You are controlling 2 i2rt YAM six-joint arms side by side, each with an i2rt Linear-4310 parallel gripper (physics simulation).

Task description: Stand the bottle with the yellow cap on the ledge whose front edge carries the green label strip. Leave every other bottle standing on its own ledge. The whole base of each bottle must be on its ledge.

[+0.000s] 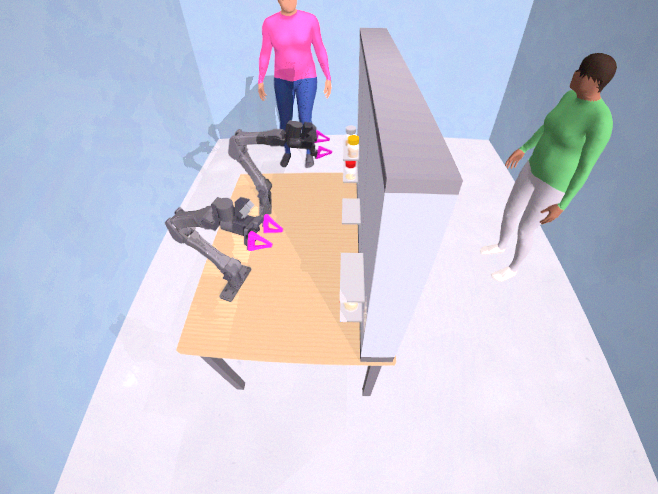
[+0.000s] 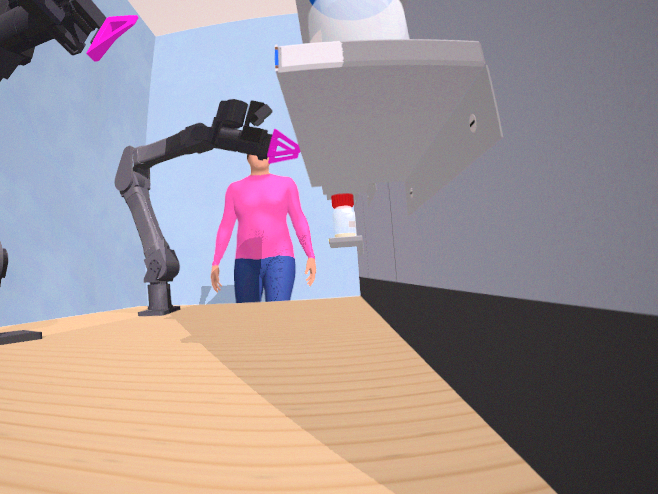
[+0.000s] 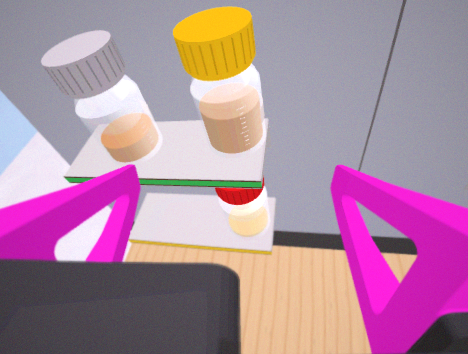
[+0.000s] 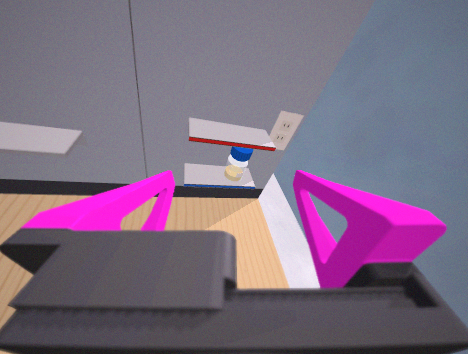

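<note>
The yellow-capped bottle stands upright near the right end of the ledge with the green strip; its base appears wholly on the ledge. A grey-capped bottle stands to its left there. A red-capped bottle stands on the yellow-strip ledge below. A blue-capped bottle stands on the blue-strip ledge. My left gripper is open and empty, back from the green-strip ledge. My right gripper is open and empty above the table.
A red-strip ledge hangs above the blue-strip ledge. Another ledge sits between the two pairs. The tall wall panel runs along the edge of the table. Two people stand beyond the table.
</note>
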